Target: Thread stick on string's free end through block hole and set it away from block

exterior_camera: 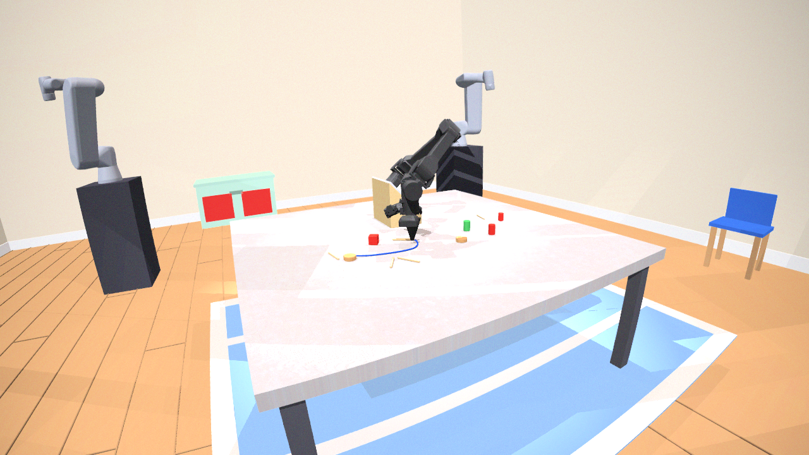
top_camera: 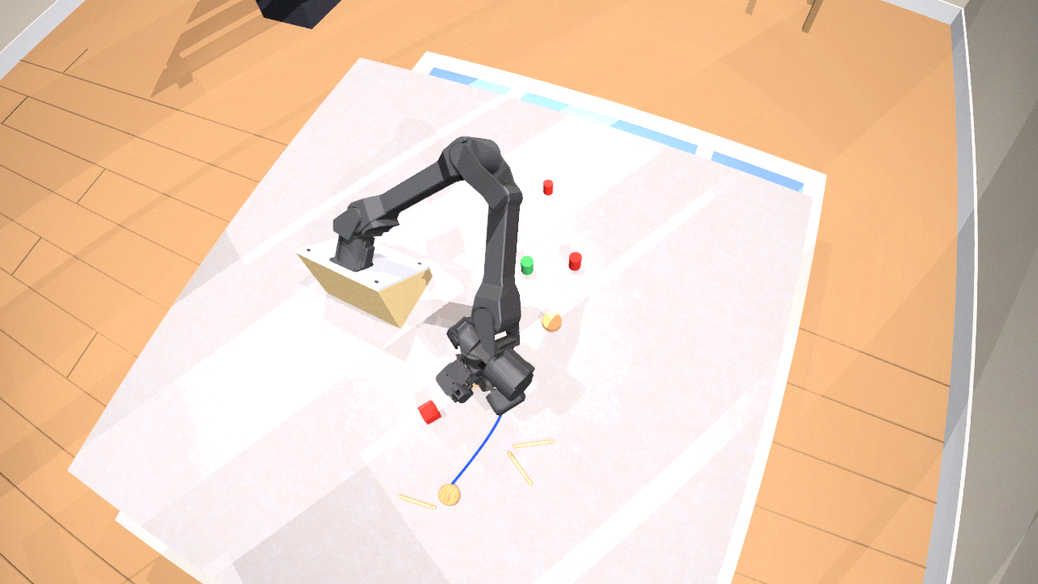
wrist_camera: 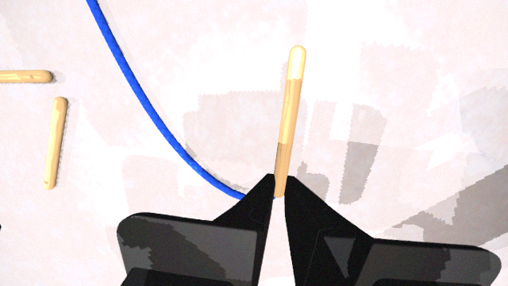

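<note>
The red cube lies 7 cm behind my gripper tip and 11 cm to the right of it. Round my gripper tip: green cylinder 4 cm behind, 25 cm to the left; then round wooden button 3 cm ahead, 23 cm to the right, 1 cm below; then thin wooden stick 1 cm behind, 1 cm to the right.
</note>
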